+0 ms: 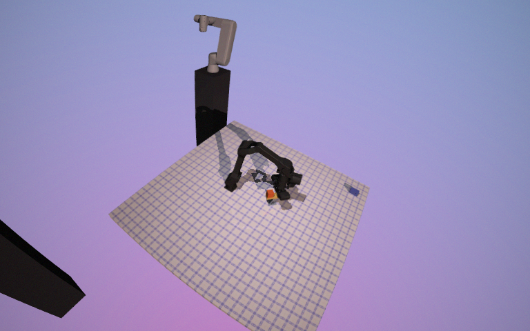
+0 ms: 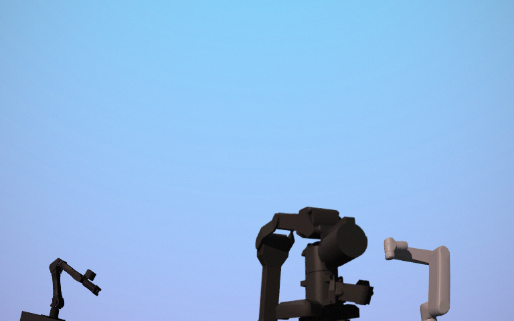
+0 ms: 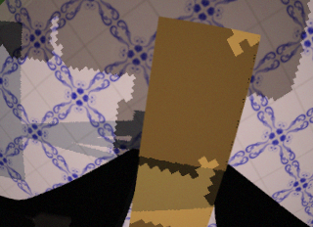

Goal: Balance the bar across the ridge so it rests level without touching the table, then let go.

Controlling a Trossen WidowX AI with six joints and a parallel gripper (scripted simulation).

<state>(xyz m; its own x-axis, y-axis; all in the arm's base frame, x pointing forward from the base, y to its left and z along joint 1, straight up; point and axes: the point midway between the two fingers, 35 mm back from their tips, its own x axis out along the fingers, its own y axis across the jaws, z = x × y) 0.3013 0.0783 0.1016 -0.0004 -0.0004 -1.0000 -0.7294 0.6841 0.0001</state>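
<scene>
My gripper tip is 2 cm to the left of the tan-brown bar, 2 cm below it and 2 cm past it. Also, from my gripper tip: green block (15 cm to the left, 7 cm behind, 5 cm below); blue block (44 cm ahead, 42 cm to the left, 5 cm below).
</scene>
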